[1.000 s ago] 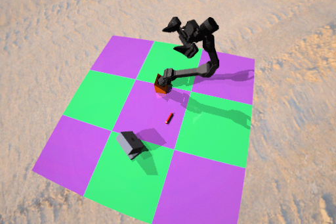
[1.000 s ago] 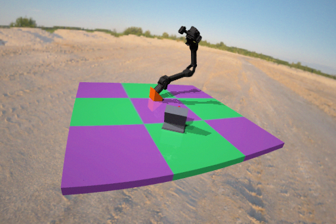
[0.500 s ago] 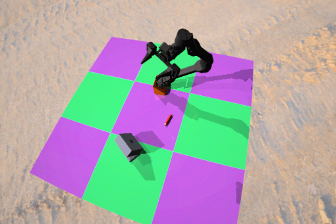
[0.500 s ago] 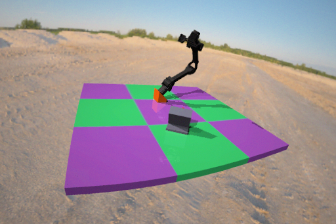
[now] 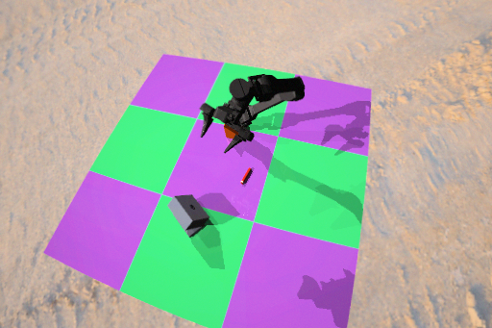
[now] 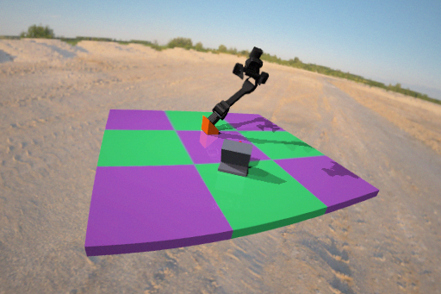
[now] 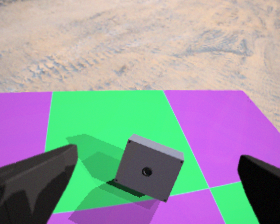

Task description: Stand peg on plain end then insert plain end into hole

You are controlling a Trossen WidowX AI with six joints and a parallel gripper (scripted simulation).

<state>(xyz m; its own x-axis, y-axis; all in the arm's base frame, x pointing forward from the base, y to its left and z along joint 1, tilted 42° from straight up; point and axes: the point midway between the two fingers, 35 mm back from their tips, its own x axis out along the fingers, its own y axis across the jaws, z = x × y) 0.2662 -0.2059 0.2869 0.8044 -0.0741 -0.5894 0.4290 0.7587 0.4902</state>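
The peg lies 38 cm below my gripper tip, 7 cm to the left of it and 5 cm behind it. From my gripper tip the other things lie so: grey sloped panel (31 cm below, 15 cm ahead, 12 cm to the right).
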